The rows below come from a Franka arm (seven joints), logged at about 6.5 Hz.
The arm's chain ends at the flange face. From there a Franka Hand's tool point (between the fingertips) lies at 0.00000 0.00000 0.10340 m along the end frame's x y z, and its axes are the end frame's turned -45 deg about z.
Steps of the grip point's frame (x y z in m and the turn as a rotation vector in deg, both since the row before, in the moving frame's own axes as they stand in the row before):
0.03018, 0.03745, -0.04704, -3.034, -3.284, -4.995
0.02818, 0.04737, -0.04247, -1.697, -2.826, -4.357
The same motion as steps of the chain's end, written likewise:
0.04779, -0.00292, -0.04673, -4.468, -0.177, -4.995
0.05464, 0.00775, -0.04230, -3.198, -0.798, -4.357

